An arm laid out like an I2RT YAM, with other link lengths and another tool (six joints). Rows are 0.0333 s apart.
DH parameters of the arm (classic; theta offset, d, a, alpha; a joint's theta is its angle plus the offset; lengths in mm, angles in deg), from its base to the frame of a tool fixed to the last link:
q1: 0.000 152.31 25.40 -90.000
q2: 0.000 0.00 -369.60 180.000
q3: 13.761 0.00 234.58 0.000
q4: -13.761 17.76 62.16 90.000
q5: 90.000 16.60 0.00 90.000
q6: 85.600 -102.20 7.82 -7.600
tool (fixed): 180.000 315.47 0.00 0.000
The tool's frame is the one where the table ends.
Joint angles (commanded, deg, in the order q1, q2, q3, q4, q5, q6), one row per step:
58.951, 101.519, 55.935, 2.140, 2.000, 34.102
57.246, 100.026, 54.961, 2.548, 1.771, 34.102
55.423, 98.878, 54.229, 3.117, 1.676, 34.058
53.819, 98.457, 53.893, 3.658, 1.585, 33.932
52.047, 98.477, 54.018, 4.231, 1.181, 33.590
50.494, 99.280, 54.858, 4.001, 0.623, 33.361
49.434, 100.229, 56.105, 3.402, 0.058, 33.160
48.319, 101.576, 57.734, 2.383, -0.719, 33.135
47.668, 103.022, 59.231, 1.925, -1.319, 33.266
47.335, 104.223, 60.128, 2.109, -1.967, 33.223
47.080, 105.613, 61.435, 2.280, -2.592, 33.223
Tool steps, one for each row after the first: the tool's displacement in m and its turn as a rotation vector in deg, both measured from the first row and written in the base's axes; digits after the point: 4 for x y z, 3 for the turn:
0.0091, -0.0115, 0.0069, 0.870, -0.357, -1.537
0.0202, -0.0222, 0.0131, 1.707, -0.879, -3.259
0.0309, -0.0300, 0.0160, 2.194, -1.275, -4.709
0.0433, -0.0360, 0.0187, 2.733, -1.678, -5.951
0.0550, -0.0393, 0.0175, 2.669, -1.436, -6.935
0.0641, -0.0395, 0.0166, 2.548, -1.095, -7.442
0.0737, -0.0389, 0.0137, 2.256, -0.267, -7.972
0.0817, -0.0354, 0.0108, 2.239, 0.371, -8.274
0.0864, -0.0312, 0.0078, 2.394, 0.763, -8.103
0.0922, -0.0250, 0.0059, 2.723, 1.038, -7.896

